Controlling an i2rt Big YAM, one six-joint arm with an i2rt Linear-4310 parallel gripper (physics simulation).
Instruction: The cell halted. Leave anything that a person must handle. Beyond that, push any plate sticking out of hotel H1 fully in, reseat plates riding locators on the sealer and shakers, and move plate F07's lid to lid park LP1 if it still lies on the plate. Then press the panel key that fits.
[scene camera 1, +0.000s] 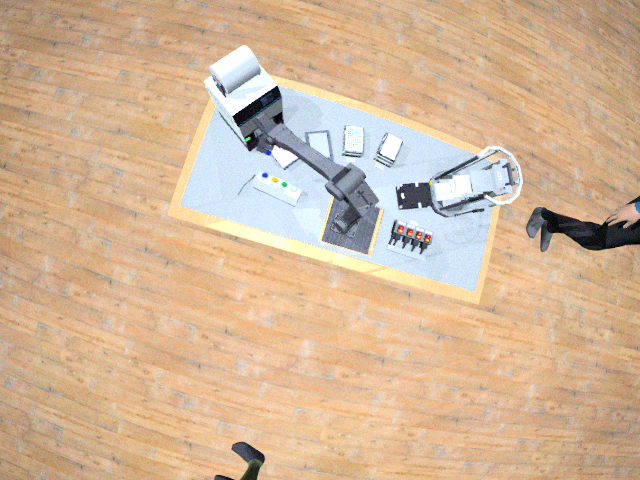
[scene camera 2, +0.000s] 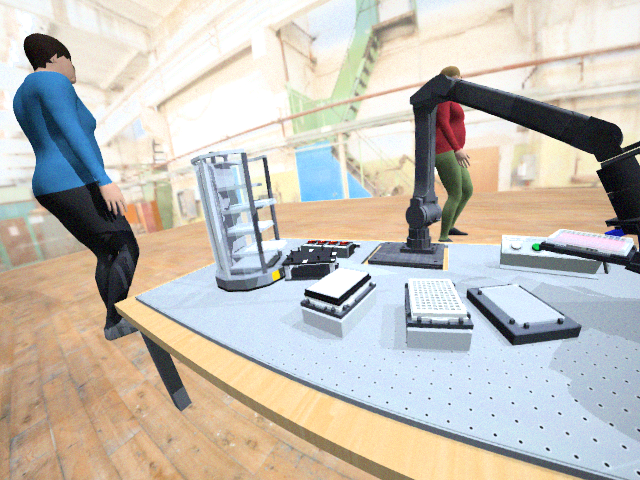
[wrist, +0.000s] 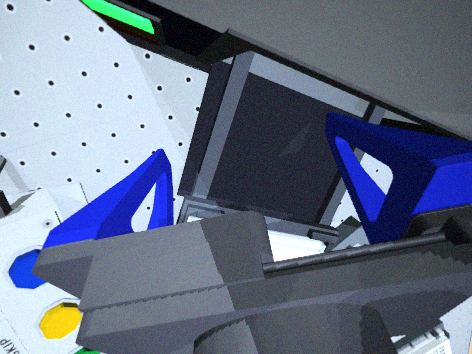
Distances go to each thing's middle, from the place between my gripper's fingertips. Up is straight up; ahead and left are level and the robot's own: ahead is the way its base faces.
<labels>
Now: hand 100 mm to the left of the white plate (scene camera 2: 598, 243), 40 mm past it and 30 mm below it. Round my hand: dark-topped plate (scene camera 2: 335, 288) (570 mm to the right, 190 mm ahead, 20 mm below); plate hotel (scene camera 2: 228, 183) (970 mm to the right, 120 mm above, 110 mm ahead); lid park LP1 (scene camera 2: 562, 329) (240 mm to the right, 80 mm below, 80 mm ahead).
</labels>
